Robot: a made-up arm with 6 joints.
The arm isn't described. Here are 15 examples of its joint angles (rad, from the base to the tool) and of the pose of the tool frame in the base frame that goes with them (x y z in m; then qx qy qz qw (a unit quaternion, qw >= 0)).
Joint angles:
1: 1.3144 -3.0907 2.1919 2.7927 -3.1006 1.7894
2: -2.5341 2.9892 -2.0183 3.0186 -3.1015 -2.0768
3: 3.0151 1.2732 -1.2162 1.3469 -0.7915 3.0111
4: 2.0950 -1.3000 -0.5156 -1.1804 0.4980 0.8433
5: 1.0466 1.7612 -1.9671 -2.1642 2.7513 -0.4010
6: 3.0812 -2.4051 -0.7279 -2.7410 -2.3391 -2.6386
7: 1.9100 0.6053 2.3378 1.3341 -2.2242 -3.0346
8: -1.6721 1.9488 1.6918 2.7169 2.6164 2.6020
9: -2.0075 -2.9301 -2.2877 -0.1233 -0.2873 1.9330
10: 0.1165 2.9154 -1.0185 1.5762 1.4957 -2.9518
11: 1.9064 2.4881 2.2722 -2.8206 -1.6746 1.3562
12: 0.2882 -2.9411 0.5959 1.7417 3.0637 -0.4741
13: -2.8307 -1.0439 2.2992 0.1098 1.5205 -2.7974
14: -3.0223 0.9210 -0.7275 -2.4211 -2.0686 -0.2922
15: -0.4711 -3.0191 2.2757 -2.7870 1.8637 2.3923
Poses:
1: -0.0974 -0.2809 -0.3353 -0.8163 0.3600 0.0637 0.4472
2: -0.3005 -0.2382 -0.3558 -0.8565 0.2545 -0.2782 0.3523
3: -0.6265 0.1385 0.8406 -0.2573 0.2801 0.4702 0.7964
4: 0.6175 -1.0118 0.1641 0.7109 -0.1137 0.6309 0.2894
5: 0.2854 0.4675 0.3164 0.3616 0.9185 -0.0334 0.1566
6: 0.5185 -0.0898 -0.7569 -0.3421 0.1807 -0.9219 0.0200
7: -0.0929 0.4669 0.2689 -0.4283 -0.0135 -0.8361 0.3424
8: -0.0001 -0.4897 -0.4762 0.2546 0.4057 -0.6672 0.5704
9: -0.1213 -0.3281 -0.2291 0.3638 -0.1117 -0.0824 0.9211
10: 0.5703 0.2119 -0.6841 -0.6940 0.1668 0.1932 0.6732
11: -0.0448 -0.0607 -0.2819 -0.0286 -0.1741 0.0551 0.9828
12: -0.3668 -0.0734 -0.7771 -0.3848 0.0898 -0.7459 0.5361
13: 0.0947 -0.0093 0.4655 -0.0091 -0.9818 0.1099 0.1545
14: -0.6610 -0.1741 0.8807 0.4512 -0.7709 0.1734 0.4149
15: -0.4051 0.1893 -0.3064 0.2244 -0.9272 -0.0265 0.2986
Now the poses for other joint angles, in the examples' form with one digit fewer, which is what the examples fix.
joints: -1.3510 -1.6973 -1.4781 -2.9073 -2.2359 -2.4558
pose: -0.113 0.722 -0.367 -0.409 -0.194 -0.389 0.802
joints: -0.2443 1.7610 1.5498 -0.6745 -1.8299 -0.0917
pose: 0.665 -0.066 -0.457 -0.130 0.648 0.158 0.733
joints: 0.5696 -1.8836 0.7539 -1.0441 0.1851 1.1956
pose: -0.964 -0.611 0.159 0.168 -0.469 0.346 0.795
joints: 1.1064 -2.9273 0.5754 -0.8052 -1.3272 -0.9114
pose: -0.289 -0.335 -0.937 -0.853 0.310 0.364 0.210
